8 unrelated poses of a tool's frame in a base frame.
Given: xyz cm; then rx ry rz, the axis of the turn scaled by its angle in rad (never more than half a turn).
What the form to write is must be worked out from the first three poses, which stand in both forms.
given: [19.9, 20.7, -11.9, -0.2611, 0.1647, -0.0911]
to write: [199, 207, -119, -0.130, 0.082, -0.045, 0.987]
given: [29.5, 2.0, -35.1, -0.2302, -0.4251, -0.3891]
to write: [295, 20, -351, -0.113, -0.209, -0.191, 0.952]
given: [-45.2, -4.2, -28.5, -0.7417, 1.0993, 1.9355]
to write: [-452, -42, -285, -0.291, 0.432, 0.761, 0.387]
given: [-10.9, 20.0, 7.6, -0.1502, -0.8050, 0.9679]
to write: [-109, 200, 76, -0.070, -0.376, 0.452, 0.806]
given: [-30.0, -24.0, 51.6, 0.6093, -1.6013, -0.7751]
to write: [-300, -240, 516, 0.262, -0.688, -0.333, 0.590]
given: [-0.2, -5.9, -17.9, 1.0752, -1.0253, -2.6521]
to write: [-2, -59, -179, 0.353, -0.337, -0.871, 0.051]
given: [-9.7, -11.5, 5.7, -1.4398, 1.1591, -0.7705]
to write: [-97, -115, 57, -0.605, 0.487, -0.324, 0.539]
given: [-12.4, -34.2, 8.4, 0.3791, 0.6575, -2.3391]
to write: [-124, -342, 84, 0.145, 0.252, -0.896, 0.335]
